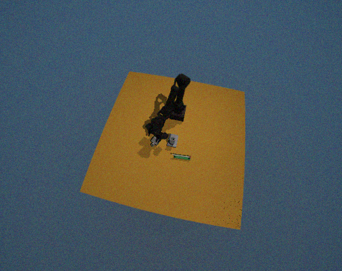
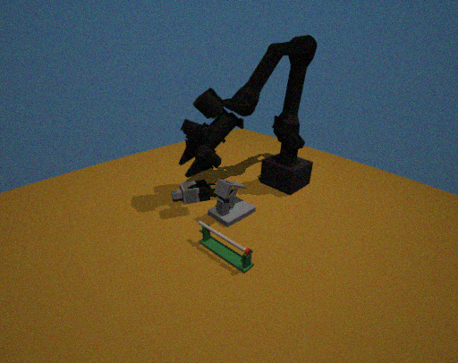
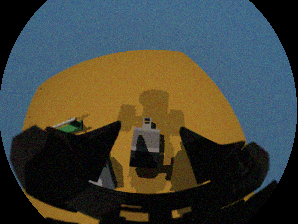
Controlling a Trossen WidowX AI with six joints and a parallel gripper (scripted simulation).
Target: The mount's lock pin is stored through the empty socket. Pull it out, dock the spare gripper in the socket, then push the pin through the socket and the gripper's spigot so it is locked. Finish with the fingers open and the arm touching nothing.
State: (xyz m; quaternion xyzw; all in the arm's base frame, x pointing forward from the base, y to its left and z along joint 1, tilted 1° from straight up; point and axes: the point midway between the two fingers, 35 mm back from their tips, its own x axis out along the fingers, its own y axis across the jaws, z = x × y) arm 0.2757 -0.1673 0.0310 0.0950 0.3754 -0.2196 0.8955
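Now: the spare gripper 7 cm below my gripper tip, 1 cm to the left of it and 1 cm behind it. Round my gripper tip: grey mount 16 cm to the left, 4 cm below, 3 cm behind; then green mount 25 cm to the left, 9 cm ahead, 7 cm below.
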